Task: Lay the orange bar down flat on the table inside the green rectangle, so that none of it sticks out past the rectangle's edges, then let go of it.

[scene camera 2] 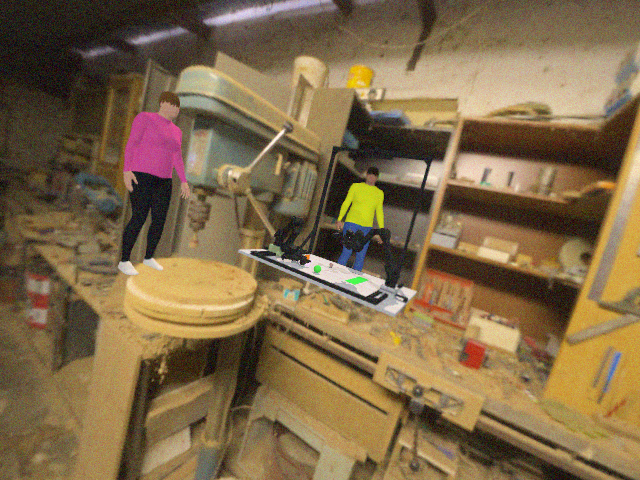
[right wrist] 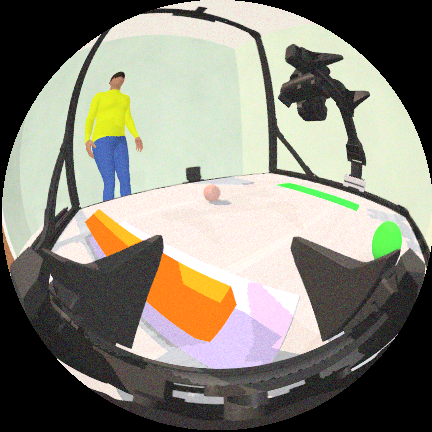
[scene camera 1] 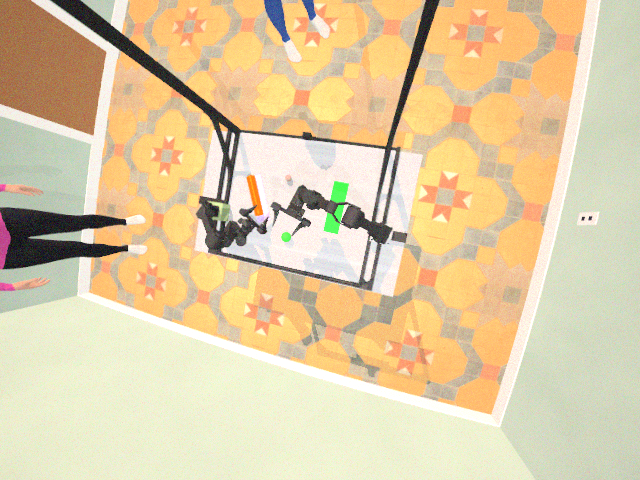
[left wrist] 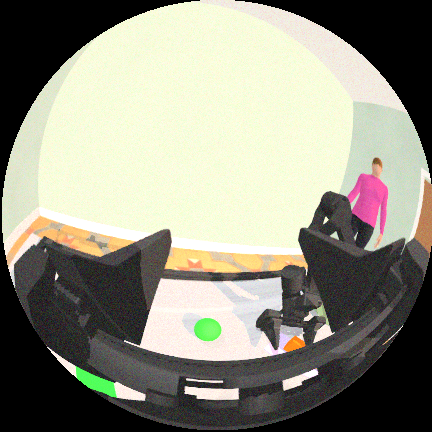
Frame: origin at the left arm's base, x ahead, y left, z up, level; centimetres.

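Where they show: left gripper, between the fingertips: [scene camera 2: 335, 238] [scene camera 1: 282, 231] [left wrist: 237, 235]; right gripper, between the fingertips: [scene camera 2: 309, 259] [right wrist: 229, 243] [scene camera 1: 262, 210]; left arm's base, origin of its link: [scene camera 2: 390, 286] [right wrist: 355, 177] [scene camera 1: 381, 233]; right arm's base, origin of its link: [scene camera 2: 278, 245] [scene camera 1: 213, 210].
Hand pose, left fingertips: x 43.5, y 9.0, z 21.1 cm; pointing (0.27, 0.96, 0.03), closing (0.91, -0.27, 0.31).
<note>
Things, the pixels of their top centre, and the offset from my left fingertips. "spot": a spot on its surface instead.
- orange bar, centre of its top: [right wrist: 115, 231] [left wrist: 323, 355] [scene camera 1: 253, 195] dx +29.6, dy -14.0, dz -23.4 cm
- lilac flat piece, a spot on its surface: [right wrist: 250, 330] spot: dx +23.0, dy -2.5, dz -27.3 cm
- green ball, centre of its top: [right wrist: 393, 222] [left wrist: 210, 323] [scene camera 1: 284, 237] [scene camera 2: 318, 265] dx +5.8, dy +4.7, dz -22.0 cm
- small pink ball, centre of its top: [right wrist: 211, 184] [scene camera 1: 287, 177] dx +12.1, dy -27.4, dz -23.9 cm
The orange bar [scene camera 1: 254, 195] [left wrist: 294, 344] [right wrist: 192, 300] lies on a white and lilac flat piece [right wrist: 250, 330], left of the middle of the table in scene camera 1. The green rectangle [scene camera 1: 339, 193] [scene camera 2: 356, 280] [left wrist: 95, 382] [right wrist: 320, 196] lies to the right, partly under the left arm in that view. My right gripper [scene camera 1: 260, 219] [right wrist: 229, 243] is open over the bar's near end; its left finger in the right wrist view hides part of the bar. My left gripper [scene camera 1: 283, 230] [left wrist: 237, 235] is open and empty, raised above the table between bar and rectangle.
A green ball [scene camera 1: 286, 237] [scene camera 2: 317, 268] [left wrist: 207, 329] [right wrist: 387, 241] is near the left gripper in scene camera 1. A small pink ball [scene camera 1: 288, 177] [right wrist: 211, 192] lies beyond the bar. A pale green block [scene camera 1: 221, 210] is by the right arm's base. A black frame surrounds the table.
</note>
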